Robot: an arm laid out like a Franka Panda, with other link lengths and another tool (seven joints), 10 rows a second.
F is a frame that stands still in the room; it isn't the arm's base.
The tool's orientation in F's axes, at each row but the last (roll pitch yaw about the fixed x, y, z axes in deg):
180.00 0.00 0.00
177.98 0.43 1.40
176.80 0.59 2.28
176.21 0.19 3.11
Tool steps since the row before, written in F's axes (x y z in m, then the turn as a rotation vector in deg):
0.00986 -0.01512 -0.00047 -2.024 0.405 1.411
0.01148 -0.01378 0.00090 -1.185 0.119 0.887
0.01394 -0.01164 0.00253 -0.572 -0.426 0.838
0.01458 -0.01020 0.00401 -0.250 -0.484 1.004
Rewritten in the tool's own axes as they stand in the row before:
0.00986 0.01512 0.00047 -2.024 -0.405 -1.411
0.01113 0.01408 -0.00049 -1.188 -0.117 -0.883
0.01344 0.01232 -0.00198 -0.597 0.449 -0.808
0.01399 0.01122 -0.00332 -0.279 0.535 -0.970

